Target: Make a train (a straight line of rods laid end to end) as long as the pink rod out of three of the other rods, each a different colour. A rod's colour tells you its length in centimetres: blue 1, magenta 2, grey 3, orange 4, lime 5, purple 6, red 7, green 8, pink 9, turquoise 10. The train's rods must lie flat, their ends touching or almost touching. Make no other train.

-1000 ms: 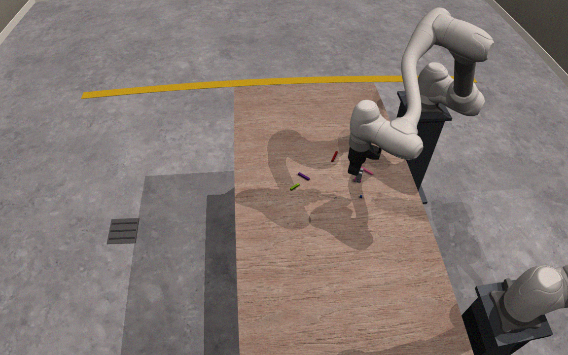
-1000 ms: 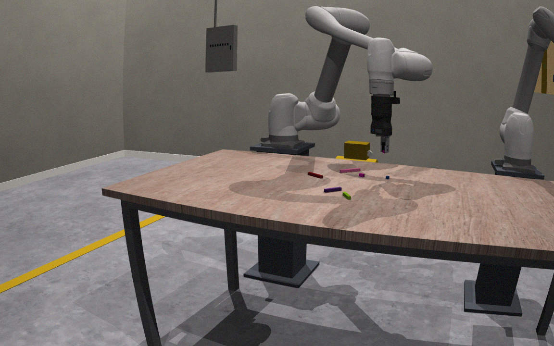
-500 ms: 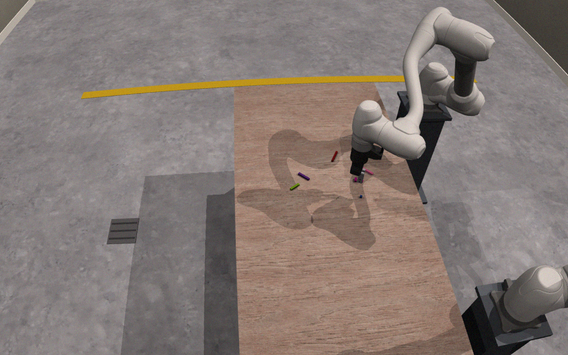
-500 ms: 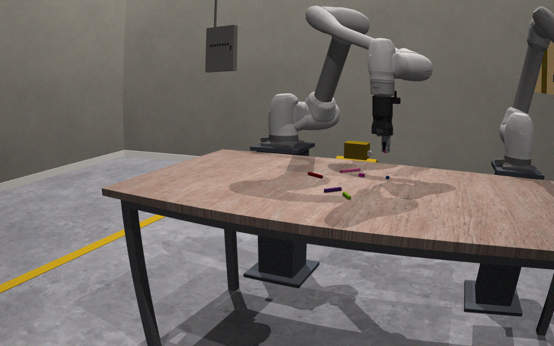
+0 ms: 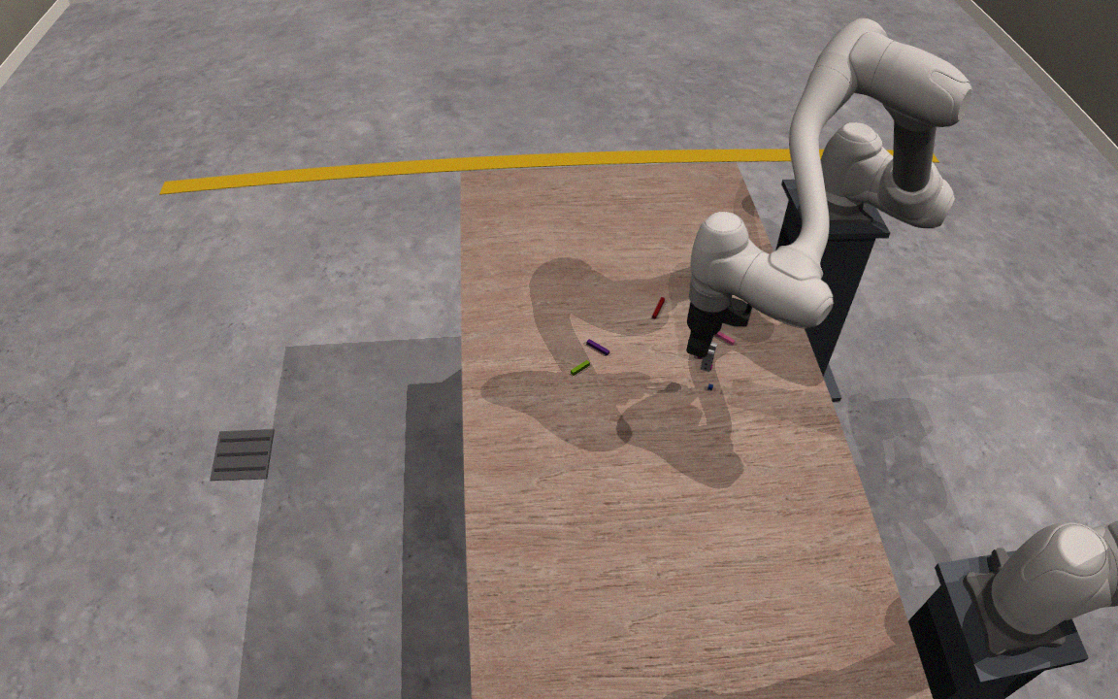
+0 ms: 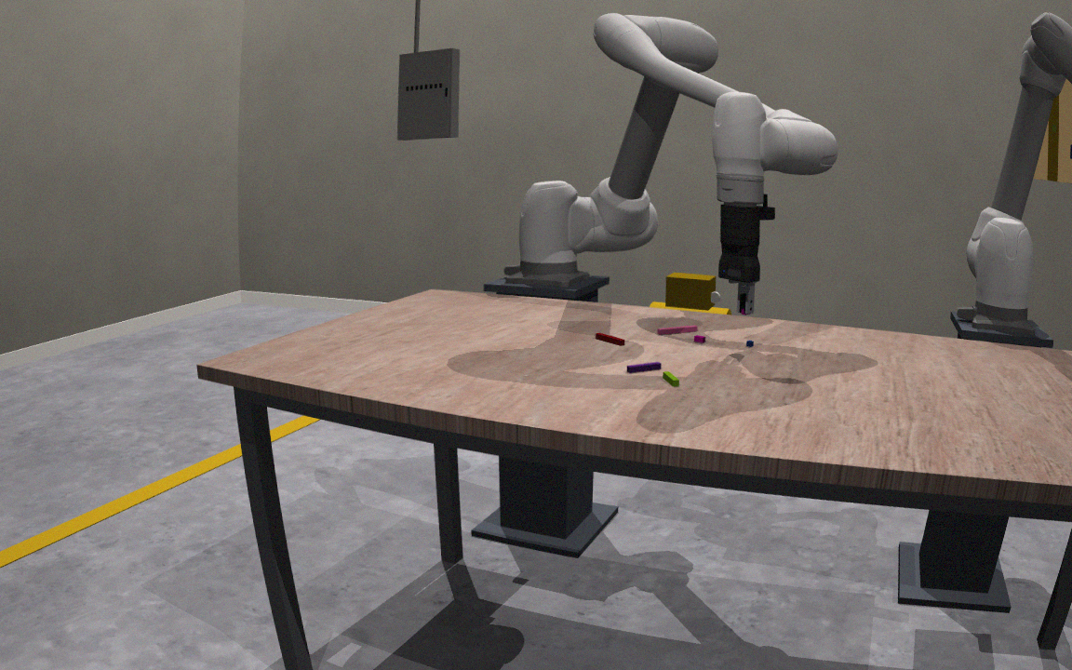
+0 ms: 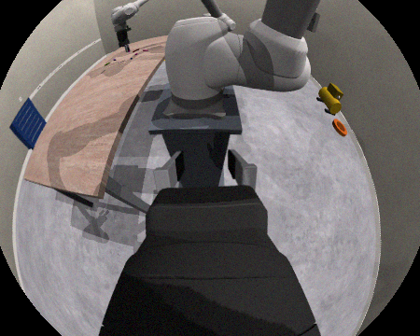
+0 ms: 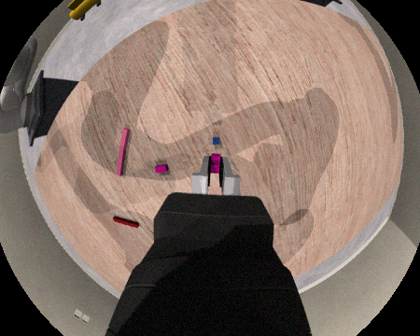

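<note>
My right hand is 80 mm above the blue rod, 20 mm past it and 10 mm to the right of it. The rest, counted from my right hand: red rod: 250 mm to the right, 80 mm below, 60 mm ahead; purple rod: 230 mm ahead, 130 mm to the right, 80 mm below; pink rod: 150 mm to the right, 80 mm below, 70 mm behind.
</note>
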